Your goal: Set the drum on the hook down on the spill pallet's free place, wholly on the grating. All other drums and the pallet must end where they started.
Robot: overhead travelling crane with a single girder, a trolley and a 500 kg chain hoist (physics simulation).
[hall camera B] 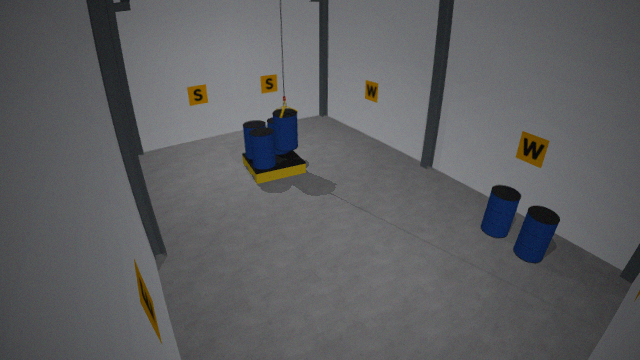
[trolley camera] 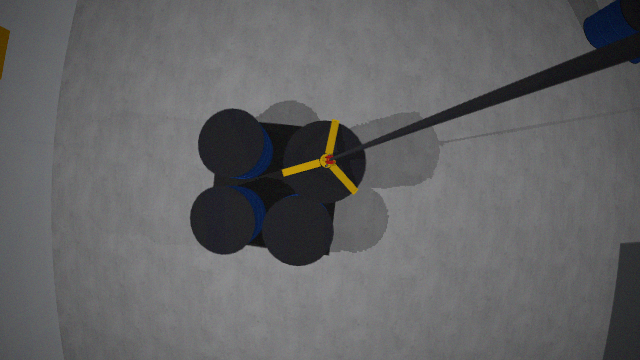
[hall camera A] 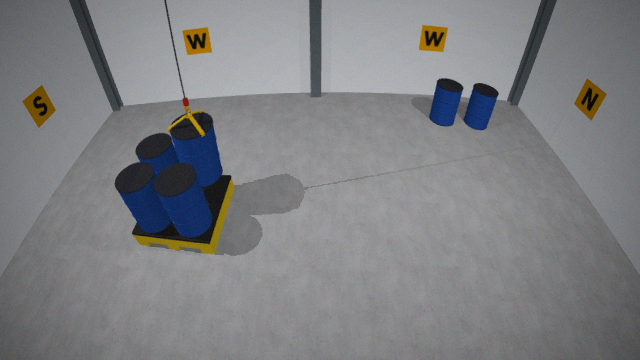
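The hung blue drum (hall camera A: 200,155) (hall camera B: 286,132) (trolley camera: 310,145) hangs nearly upright, slightly above the free corner of the spill pallet (hall camera A: 223,215) (hall camera B: 280,172) (trolley camera: 277,132). My gripper (hall camera A: 189,118) (hall camera B: 283,110) (trolley camera: 327,160), a yellow three-armed lifter, is shut on its rim. In the trolley view the drum hides that corner and its lid reaches past the line of the pallet's right edge. Three drums stand on the grating: one near right (hall camera A: 185,212) (hall camera B: 263,152) (trolley camera: 298,230), one near left (hall camera A: 150,210) (hall camera B: 248,142) (trolley camera: 222,220), one far left (hall camera A: 155,146) (hall camera B: 270,122) (trolley camera: 231,143). The hung drum's underside is hidden from above.
Two more blue drums, one (hall camera A: 445,105) (hall camera B: 500,215) and another (hall camera A: 480,109) (hall camera B: 535,237), stand on the floor near the W wall at the N end. The three pallet drums are beside the hung drum on its south and east sides. Its shadow falls northward.
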